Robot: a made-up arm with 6 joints. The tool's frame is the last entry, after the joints.
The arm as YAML. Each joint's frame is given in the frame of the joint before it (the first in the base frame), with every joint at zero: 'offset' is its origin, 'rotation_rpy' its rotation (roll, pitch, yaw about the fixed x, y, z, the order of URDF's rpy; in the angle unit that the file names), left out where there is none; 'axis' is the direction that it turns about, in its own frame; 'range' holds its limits. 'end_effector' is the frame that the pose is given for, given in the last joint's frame.
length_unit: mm
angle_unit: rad
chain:
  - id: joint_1
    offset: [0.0, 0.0, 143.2]
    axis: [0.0, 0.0, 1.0]
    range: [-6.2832, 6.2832]
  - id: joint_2
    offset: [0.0, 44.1, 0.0]
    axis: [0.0, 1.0, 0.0]
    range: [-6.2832, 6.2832]
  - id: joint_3
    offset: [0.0, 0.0, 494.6]
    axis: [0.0, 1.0, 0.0]
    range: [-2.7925, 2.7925]
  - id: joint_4
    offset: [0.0, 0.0, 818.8]
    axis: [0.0, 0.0, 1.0]
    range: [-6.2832, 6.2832]
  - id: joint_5
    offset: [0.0, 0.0, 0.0]
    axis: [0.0, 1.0, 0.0]
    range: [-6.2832, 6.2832]
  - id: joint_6
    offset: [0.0, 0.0, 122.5]
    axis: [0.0, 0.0, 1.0]
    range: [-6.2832, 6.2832]
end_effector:
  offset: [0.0, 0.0, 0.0]
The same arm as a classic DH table. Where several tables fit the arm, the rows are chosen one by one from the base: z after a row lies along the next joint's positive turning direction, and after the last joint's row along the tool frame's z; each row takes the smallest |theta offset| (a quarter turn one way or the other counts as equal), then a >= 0, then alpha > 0; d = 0 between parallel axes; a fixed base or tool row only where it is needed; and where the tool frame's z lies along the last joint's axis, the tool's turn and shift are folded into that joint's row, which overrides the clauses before.
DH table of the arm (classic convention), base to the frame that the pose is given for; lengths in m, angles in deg. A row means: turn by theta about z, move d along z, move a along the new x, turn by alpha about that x. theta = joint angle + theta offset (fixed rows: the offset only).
joint_1: d 0.1432; theta_offset 0.00; a 0.0000; alpha -90.00
joint_2: d 0.0000; theta_offset -90.00; a 0.4946; alpha 0.00
joint_3: d 0.0441; theta_offset 90.00; a 0.0000; alpha 90.00
joint_4: d 0.8188; theta_offset 0.00; a 0.0000; alpha -90.00
joint_5: d 0.0000; theta_offset 0.00; a 0.0000; alpha 90.00
joint_6: d 0.1225; theta_offset 0.00; a 0.0000; alpha 0.00
Joint limits (deg, base to tool): -360.00..360.00 -360.00..360.00 -160.00..160.00 -360.00..360.00 -360.00..360.00 -360.00..360.00

